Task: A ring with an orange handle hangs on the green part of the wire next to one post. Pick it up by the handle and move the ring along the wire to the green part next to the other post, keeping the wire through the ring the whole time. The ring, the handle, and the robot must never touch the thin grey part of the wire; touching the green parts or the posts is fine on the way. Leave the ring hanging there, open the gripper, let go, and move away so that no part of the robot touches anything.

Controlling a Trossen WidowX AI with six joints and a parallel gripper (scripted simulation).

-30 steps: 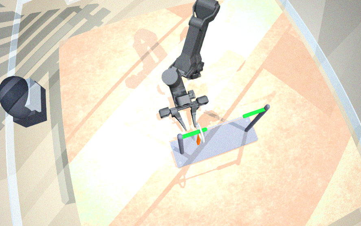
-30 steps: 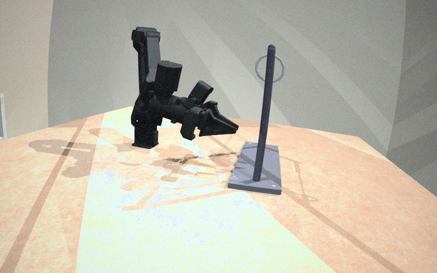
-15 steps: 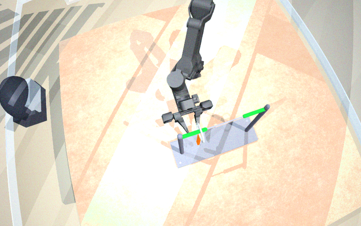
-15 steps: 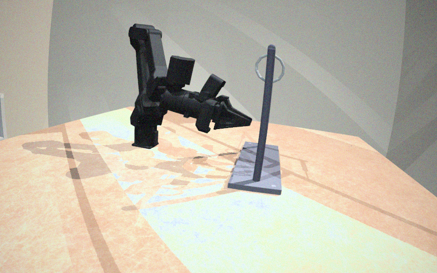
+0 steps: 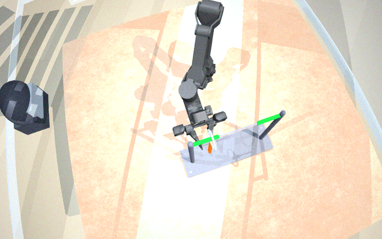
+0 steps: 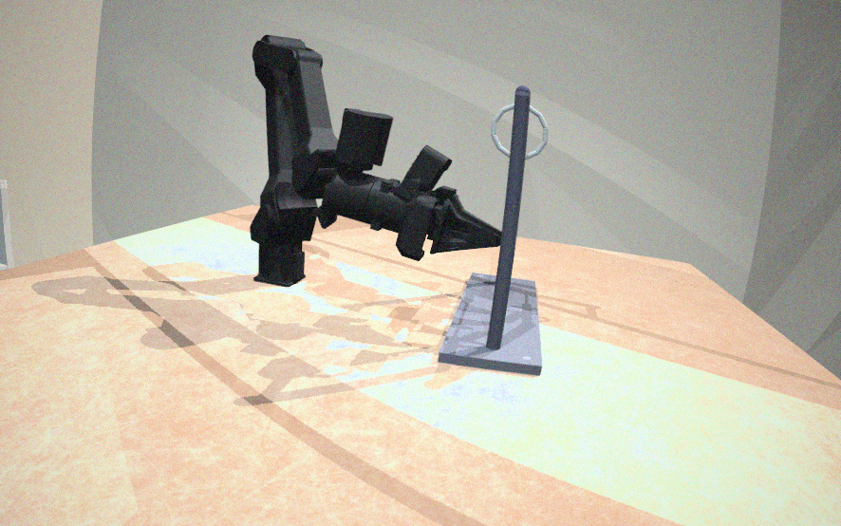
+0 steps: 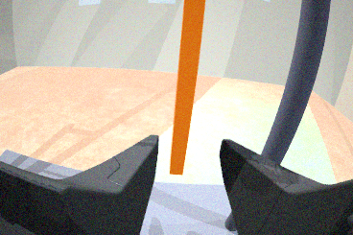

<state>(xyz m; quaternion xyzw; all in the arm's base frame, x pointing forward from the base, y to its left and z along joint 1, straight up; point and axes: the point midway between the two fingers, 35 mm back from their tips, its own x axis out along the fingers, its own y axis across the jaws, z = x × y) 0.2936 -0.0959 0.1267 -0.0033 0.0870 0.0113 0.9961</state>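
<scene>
Now: the ring with orange handle 1 cm ahead of my gripper tip, 1 cm to the left of it and 8 cm above it.
</scene>
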